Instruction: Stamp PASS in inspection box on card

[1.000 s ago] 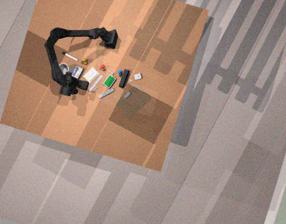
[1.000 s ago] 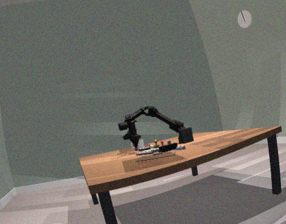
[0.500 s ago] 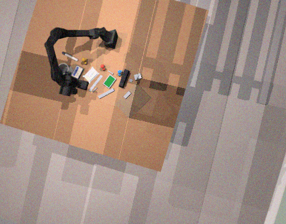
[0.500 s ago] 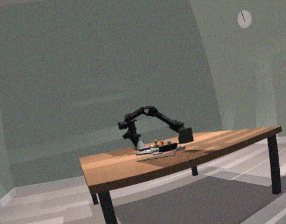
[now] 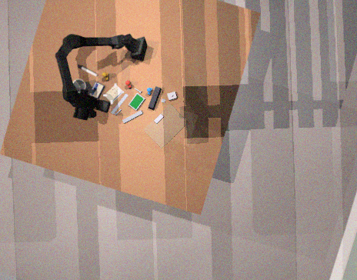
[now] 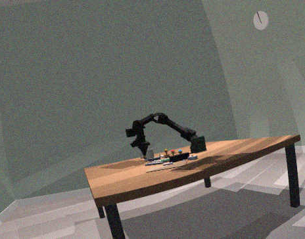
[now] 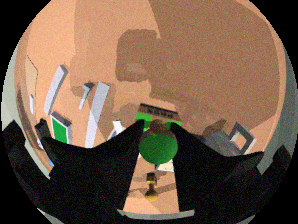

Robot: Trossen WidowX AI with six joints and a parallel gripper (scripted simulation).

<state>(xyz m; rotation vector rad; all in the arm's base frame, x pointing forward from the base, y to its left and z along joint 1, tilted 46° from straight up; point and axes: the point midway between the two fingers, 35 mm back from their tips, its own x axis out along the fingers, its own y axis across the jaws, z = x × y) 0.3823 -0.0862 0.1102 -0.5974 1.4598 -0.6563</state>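
Right now my gripper tip is 8 cm past the green ink pad, 21 cm to the right of it and 5 cm above it. The rest, counted from my gripper tip: white card (10 cm behind, 5 cm to the left, 6 cm below); red-knobbed stamp (17 cm behind, 14 cm to the left, 4 cm below); mug (7 cm behind, 13 cm to the right, 2 cm below).
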